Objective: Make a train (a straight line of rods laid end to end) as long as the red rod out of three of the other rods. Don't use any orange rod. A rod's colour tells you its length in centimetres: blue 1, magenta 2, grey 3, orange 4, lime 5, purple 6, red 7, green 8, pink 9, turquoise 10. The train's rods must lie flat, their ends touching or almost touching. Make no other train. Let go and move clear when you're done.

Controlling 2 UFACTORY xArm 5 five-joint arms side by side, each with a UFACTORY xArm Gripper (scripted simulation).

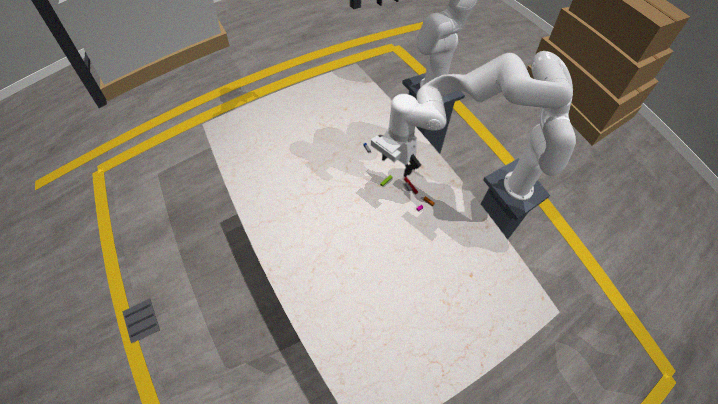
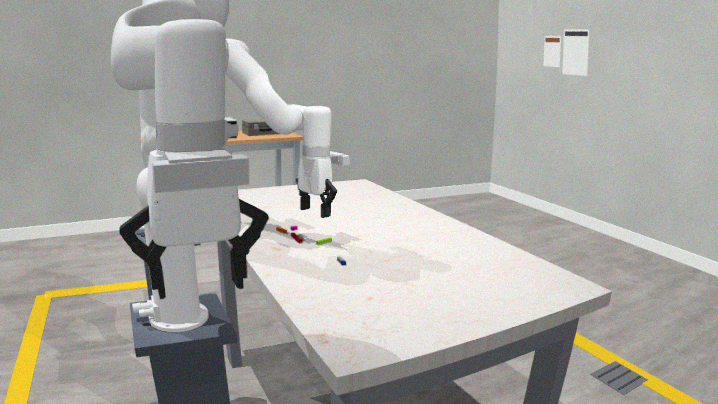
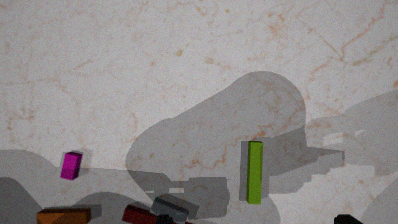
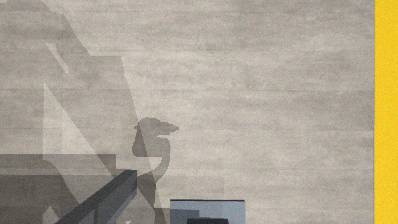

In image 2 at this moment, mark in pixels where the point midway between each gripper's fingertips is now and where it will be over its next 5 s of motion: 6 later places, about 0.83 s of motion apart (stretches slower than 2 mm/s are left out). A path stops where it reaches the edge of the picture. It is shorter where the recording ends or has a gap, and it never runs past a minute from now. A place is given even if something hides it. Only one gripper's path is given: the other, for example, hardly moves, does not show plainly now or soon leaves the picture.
My left gripper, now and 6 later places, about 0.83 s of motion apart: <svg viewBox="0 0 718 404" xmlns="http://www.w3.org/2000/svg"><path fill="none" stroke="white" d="M315 213L305 215L305 219L305 229L305 233L305 236L305 215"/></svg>
